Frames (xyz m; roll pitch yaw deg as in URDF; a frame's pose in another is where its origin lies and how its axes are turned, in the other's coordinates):
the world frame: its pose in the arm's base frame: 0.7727 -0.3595 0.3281 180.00 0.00 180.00
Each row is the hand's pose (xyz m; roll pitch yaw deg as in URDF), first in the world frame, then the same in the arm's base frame.
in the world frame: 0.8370 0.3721 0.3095 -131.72 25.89 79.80
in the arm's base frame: -0.0643 0.0126 0.0186 48.28 -25.89 100.20
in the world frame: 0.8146 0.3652 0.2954 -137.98 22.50 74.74
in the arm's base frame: -0.0419 0.0057 0.0327 42.02 -22.50 105.26
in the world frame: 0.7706 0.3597 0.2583 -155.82 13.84 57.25
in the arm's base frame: 0.0021 0.0002 0.0698 24.18 -13.84 122.75
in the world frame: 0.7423 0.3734 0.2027 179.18 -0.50 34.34
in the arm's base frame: 0.0304 0.0139 0.1254 -0.82 0.50 145.66
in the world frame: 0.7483 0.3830 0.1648 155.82 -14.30 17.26
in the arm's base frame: 0.0244 0.0235 0.1633 -24.18 14.30 162.74
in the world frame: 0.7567 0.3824 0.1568 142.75 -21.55 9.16
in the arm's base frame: 0.0160 0.0229 0.1713 -37.25 21.55 170.84
